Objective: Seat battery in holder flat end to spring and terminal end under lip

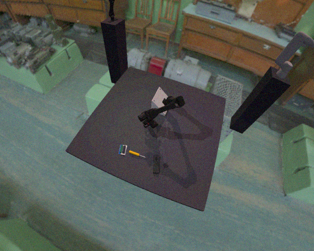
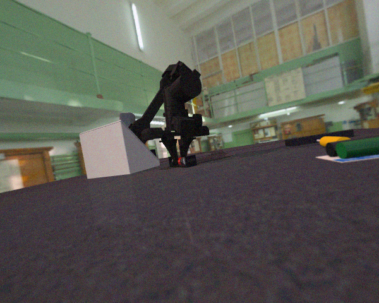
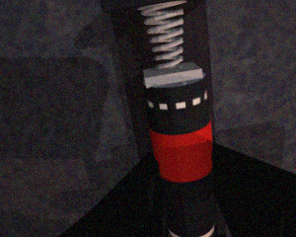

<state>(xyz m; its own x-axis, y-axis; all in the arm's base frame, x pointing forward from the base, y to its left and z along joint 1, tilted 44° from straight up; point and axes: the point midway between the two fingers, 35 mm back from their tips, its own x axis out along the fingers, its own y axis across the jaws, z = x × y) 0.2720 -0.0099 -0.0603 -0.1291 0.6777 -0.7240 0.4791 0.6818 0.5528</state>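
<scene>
Right now my gripper tip is 1 cm below the battery. Round my gripper tip: yellow-handled screwdriver: 34 cm ahead, 5 cm to the left.
</scene>
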